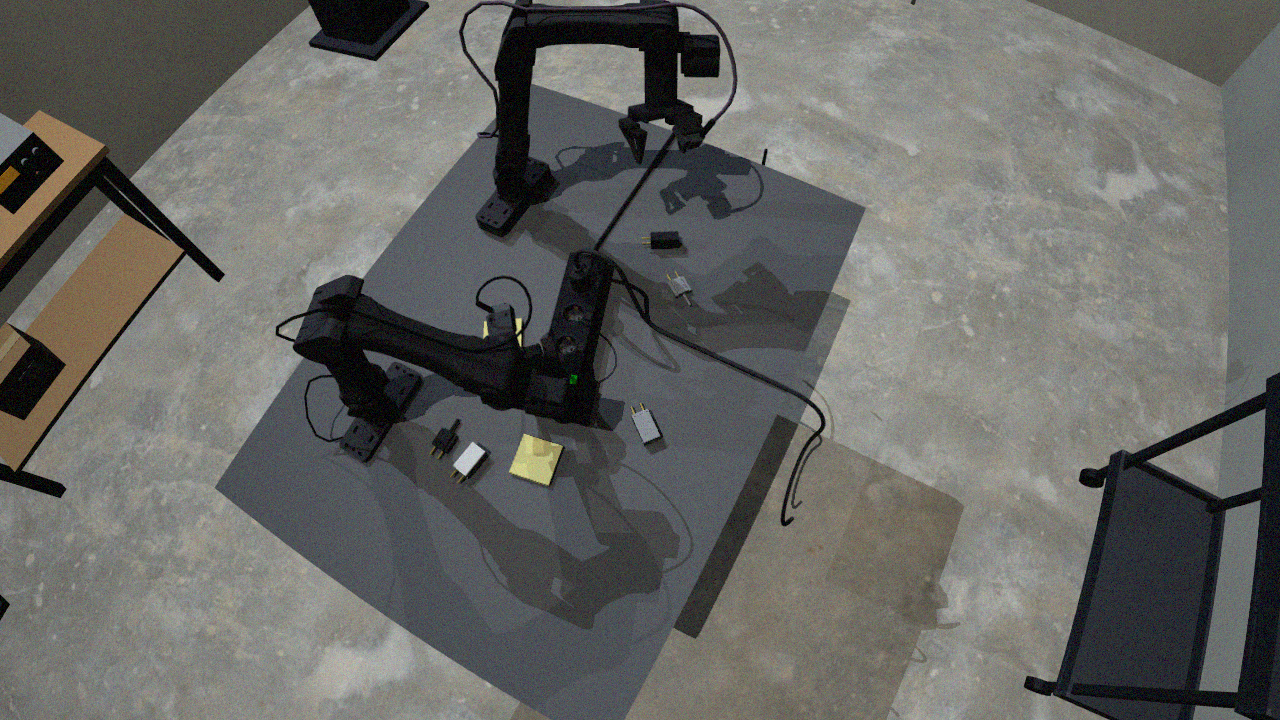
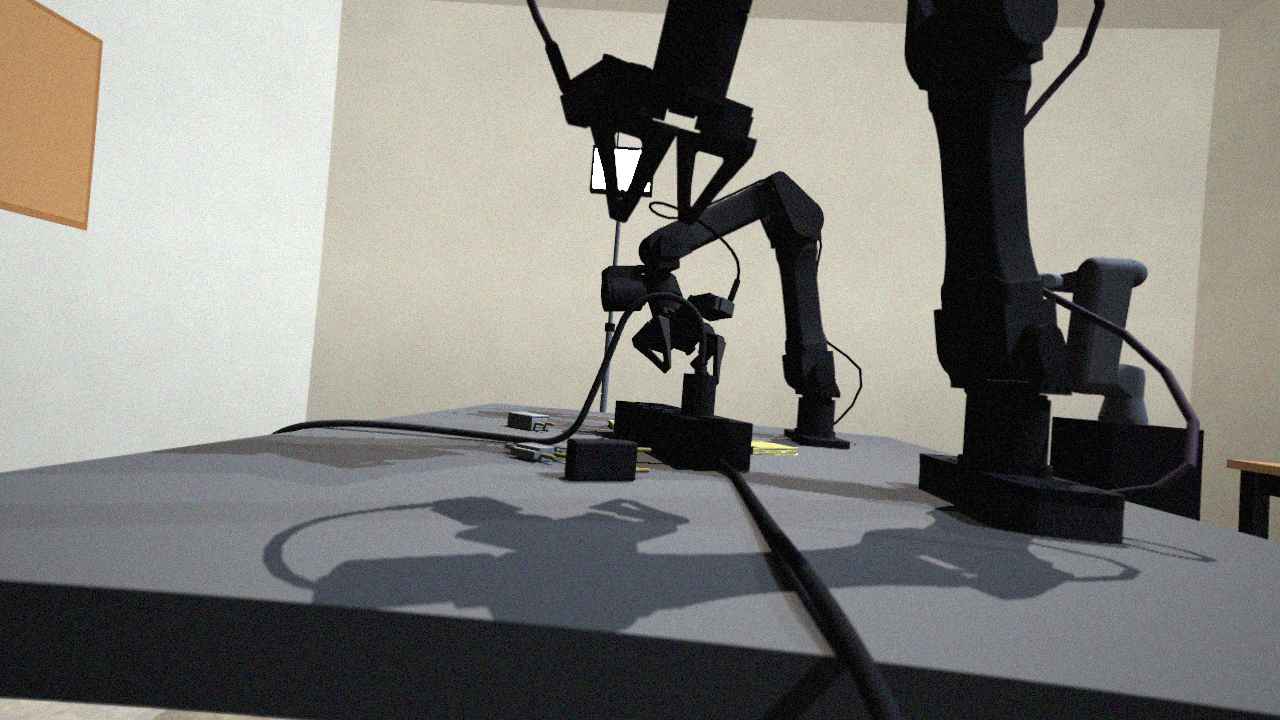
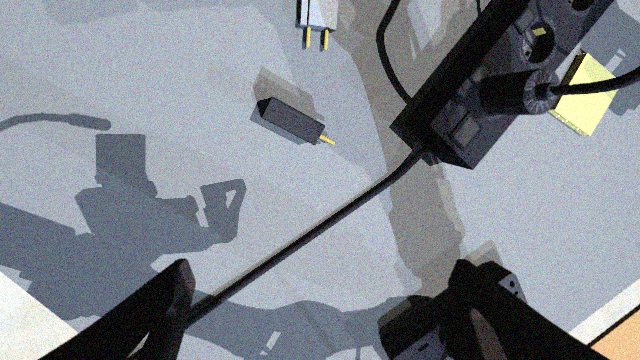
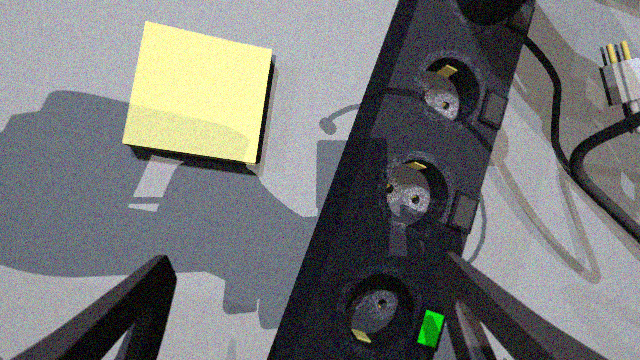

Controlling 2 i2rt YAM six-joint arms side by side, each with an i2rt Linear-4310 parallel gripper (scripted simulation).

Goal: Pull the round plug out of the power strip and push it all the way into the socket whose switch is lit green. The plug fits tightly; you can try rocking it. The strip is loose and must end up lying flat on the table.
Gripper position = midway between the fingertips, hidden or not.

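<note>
White plug [image 1: 473,456], left gripper [image 1: 660,157], right gripper [image 1: 526,354]. Left gripper [image 2: 654,222], right gripper [image 2: 692,378], round black plug [image 2: 698,395]. Left gripper [image 3: 322,270]; white plug out of frame in image 3. Right gripper [image 4: 308,264]; white plug out of frame in image 4.
</note>
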